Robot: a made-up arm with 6 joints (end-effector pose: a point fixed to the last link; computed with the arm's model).
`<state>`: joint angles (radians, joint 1 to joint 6).
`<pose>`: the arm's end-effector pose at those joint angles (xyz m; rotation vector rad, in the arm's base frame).
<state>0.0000 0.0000 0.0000 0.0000 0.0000 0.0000</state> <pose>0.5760 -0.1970 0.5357 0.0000 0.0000 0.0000</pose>
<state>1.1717 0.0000 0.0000 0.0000 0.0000 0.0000</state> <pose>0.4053 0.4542 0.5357 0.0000 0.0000 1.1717</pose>
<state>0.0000 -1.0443 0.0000 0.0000 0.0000 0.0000</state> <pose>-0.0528 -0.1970 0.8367 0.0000 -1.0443 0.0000</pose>
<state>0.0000 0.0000 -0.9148 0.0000 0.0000 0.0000</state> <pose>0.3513 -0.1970 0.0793 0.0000 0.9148 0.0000</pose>
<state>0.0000 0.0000 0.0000 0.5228 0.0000 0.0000</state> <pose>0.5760 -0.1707 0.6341 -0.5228 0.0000 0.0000</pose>
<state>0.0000 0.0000 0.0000 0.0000 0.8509 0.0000</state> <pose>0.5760 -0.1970 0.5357 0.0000 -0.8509 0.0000</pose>
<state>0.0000 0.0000 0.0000 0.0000 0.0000 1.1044</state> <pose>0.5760 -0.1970 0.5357 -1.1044 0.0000 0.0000</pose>
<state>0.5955 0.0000 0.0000 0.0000 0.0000 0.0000</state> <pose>0.5874 0.1600 0.5357 0.0000 0.0000 0.5955</pose>
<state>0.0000 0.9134 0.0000 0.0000 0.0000 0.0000</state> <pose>0.6654 -0.1970 -0.0742 0.0000 0.9134 0.0000</pose>
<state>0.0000 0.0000 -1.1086 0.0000 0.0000 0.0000</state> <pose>0.2568 -0.1970 0.0201 0.0000 1.1086 0.0000</pose>
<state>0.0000 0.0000 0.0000 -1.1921 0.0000 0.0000</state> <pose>0.5760 -0.0728 0.3527 1.1921 0.0000 0.0000</pose>
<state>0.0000 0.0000 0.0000 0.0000 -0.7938 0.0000</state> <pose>0.5760 -0.1970 0.5357 0.0000 0.7938 0.0000</pose>
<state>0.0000 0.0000 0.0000 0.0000 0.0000 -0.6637</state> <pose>0.5760 -0.1970 0.5357 0.6637 0.0000 0.0000</pose>
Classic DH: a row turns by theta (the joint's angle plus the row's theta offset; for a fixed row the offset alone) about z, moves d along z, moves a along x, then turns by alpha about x. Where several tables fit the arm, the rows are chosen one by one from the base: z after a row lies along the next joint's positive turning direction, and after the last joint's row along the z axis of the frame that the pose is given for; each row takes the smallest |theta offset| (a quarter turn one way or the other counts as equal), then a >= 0, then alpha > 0; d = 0 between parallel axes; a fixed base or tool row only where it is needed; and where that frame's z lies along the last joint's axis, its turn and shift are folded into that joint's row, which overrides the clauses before.
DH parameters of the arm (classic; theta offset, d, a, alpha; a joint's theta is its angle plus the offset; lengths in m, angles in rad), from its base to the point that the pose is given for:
joint 1: 0 0.1398 0 -1.5708
joint 2: -1.5708 0 0.3959 3.1416
joint 3: 0 0 0 -1.5708
joint 4: 0 -0.576 0 1.5708
joint 5: 0 0.197 0 -1.5708
joint 6: 1.5708 0 0 1.5708
tool (fixed): -1.5708 0 0 0

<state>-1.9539 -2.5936 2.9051 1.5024 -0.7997 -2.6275</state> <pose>-0.1397 -0.3106 -0.4659 0.8854 -0.6079 -2.9006</pose>
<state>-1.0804 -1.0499 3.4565 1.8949 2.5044 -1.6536</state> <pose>-0.0758 0.2751 -0.2652 2.0263 -0.1246 1.3006</pose>
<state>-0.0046 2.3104 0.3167 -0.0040 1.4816 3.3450</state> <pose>0.0544 -0.1973 -0.6520 2.8483 0.0637 -0.7469</pose>
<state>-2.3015 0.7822 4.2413 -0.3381 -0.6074 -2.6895</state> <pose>0.0542 0.3389 0.3029 -0.0324 -0.2869 0.6232</pose>
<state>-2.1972 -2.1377 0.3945 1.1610 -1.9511 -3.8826</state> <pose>0.4697 0.7830 0.1087 0.0125 -2.1111 2.1591</pose>
